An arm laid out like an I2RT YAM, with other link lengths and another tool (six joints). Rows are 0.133 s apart.
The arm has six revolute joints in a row. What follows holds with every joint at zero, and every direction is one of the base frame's.
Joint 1 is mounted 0.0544 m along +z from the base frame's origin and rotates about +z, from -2.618 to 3.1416 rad.
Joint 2 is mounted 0.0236 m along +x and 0.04 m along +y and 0.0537 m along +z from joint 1 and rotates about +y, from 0 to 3.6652 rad.
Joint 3 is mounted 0.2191 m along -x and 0.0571 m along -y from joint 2 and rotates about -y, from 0 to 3.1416 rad.
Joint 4 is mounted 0.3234 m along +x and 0.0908 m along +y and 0.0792 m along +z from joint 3 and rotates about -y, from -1.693 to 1.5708 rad.
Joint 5 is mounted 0.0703 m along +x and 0.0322 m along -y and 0.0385 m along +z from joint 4 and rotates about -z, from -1.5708 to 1.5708 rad.
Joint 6 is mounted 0.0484 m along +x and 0.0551 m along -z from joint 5 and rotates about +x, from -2.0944 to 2.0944 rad.
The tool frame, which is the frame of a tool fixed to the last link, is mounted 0.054 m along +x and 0.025 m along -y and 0.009 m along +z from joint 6; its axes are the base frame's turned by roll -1.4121, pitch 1.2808 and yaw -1.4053 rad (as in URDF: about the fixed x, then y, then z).
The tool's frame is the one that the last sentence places.
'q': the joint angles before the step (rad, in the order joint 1, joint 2, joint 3, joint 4, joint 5, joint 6). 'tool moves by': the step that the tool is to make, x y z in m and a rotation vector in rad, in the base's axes. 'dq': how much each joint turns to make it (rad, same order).
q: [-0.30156 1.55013 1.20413 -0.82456 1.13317 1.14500]
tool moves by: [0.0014 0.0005 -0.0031 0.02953 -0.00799 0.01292]
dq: [-0.00013 -0.00002 -0.00013 -0.00080 -0.03324 -0.00027]
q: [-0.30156 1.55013 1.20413 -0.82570 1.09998 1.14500]
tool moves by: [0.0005 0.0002 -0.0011 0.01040 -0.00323 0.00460]
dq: [-0.00006 -0.00022 -0.00027 0.00016 -0.01184 -0.00013]
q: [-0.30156 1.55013 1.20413 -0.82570 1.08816 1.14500]
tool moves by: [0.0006 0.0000 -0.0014 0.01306 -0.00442 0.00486]
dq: [-0.00084 0.00018 0.00007 0.00024 -0.01491 0.00023]
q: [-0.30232 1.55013 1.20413 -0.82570 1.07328 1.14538]
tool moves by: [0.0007 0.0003 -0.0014 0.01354 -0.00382 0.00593]
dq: [-0.00004 0.00014 0.00011 -0.00028 -0.01528 -0.00008]
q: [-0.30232 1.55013 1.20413 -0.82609 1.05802 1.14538]
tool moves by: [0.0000 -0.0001 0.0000 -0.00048 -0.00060 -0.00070]
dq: [-0.00024 0.00024 0.00016 0.00024 0.00044 0.00064]
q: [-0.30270 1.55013 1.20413 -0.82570 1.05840 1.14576]
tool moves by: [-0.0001 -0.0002 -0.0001 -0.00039 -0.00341 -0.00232]
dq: [-0.00071 0.00007 -0.00001 0.00036 0.00003 0.00354]
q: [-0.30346 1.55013 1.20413 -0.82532 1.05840 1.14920]
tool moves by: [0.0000 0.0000 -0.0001 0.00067 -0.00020 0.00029]
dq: [-0.00007 -0.00016 -0.00025 0.00020 -0.00078 -0.00012]
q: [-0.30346 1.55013 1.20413 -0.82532 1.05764 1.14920]
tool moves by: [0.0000 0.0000 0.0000 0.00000 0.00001 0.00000]
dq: [0.00000 0.00000 0.00000 -0.00001 0.00000 0.00000]
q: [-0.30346 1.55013 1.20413 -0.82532 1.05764 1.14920]
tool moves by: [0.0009 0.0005 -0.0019 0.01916 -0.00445 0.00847]
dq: [-0.00001 0.00008 0.00016 -0.00122 -0.02137 -0.00039]
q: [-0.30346 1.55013 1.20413 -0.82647 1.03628 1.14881]
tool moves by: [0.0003 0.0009 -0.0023 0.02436 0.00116 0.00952]
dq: [0.00005 0.00024 0.00022 -0.00845 -0.02478 0.00010]
